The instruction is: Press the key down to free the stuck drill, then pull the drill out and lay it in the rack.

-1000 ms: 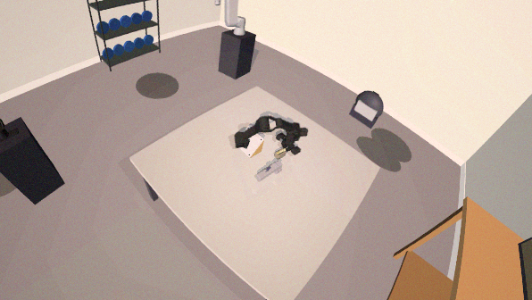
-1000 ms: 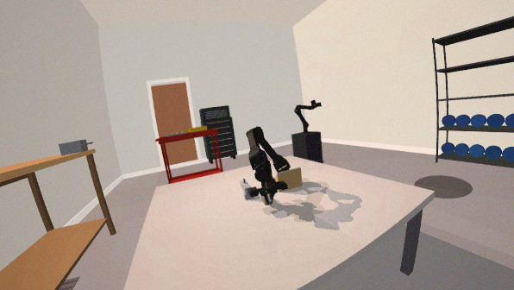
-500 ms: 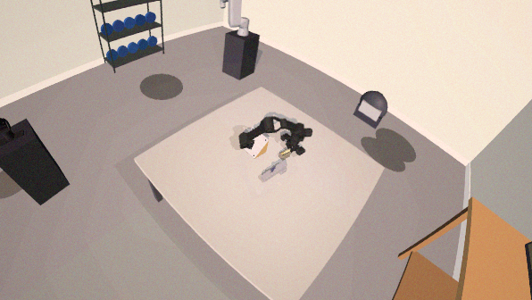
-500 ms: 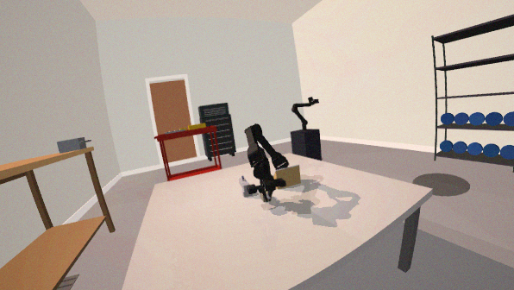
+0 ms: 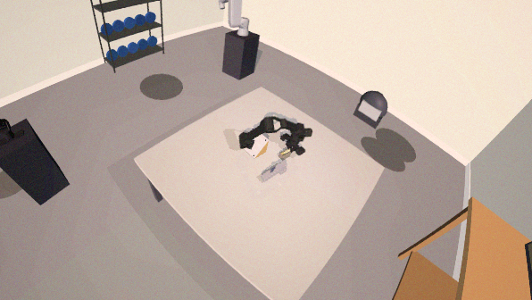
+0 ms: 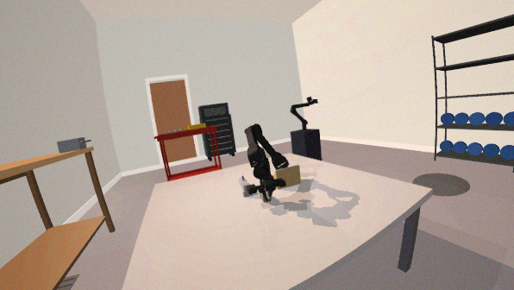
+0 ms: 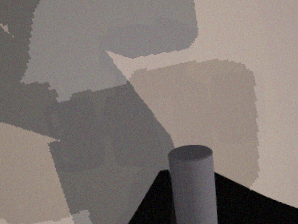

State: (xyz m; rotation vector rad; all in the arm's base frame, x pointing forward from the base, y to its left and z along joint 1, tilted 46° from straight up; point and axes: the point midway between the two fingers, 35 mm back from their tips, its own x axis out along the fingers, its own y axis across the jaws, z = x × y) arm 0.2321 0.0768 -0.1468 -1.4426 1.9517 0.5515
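The brown rack lies 1 cm behind my gripper tip, 5 cm to the right of it and 1 cm above it. From my gripper tip the other things lie so: dark blue key (1 cm ahead, 26 cm to the right, 4 cm above); then grey block (2 cm ahead, 23 cm to the right, 3 cm above).
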